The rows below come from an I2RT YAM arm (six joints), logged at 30 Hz.
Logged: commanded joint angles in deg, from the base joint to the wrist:
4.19 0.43 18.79 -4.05 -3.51 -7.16
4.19 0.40 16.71 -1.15 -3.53 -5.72
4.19 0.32 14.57 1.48 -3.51 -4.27
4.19 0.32 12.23 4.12 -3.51 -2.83
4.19 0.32 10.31 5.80 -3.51 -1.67
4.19 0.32 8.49 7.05 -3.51 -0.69
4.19 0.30 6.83 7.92 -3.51 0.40
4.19 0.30 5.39 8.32 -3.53 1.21
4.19 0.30 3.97 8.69 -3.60 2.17
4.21 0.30 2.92 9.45 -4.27 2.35
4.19 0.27 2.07 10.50 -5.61 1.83
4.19 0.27 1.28 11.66 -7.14 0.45
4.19 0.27 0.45 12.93 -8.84 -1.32
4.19 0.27 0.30 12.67 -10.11 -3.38
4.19 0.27 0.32 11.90 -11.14 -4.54
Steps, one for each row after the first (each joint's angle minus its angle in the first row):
0.00 -0.03 -2.08 2.90 -0.02 1.44
0.00 -0.11 -4.22 5.53 0.00 2.89
0.00 -0.11 -6.56 8.17 0.00 4.33
0.00 -0.11 -8.48 9.85 0.00 5.49
0.00 -0.11 -10.30 11.10 0.00 6.47
0.00 -0.13 -11.96 11.97 0.00 7.56
0.00 -0.13 -13.40 12.37 -0.02 8.37
0.00 -0.13 -14.82 12.74 -0.09 9.33
0.02 -0.13 -15.87 13.50 -0.76 9.51
0.00 -0.16 -16.72 14.55 -2.10 8.99
0.00 -0.16 -17.51 15.71 -3.63 7.61
0.00 -0.16 -18.34 16.98 -5.33 5.84
0.00 -0.16 -18.49 16.72 -6.60 3.78
0.00 -0.16 -18.47 15.95 -7.63 2.62

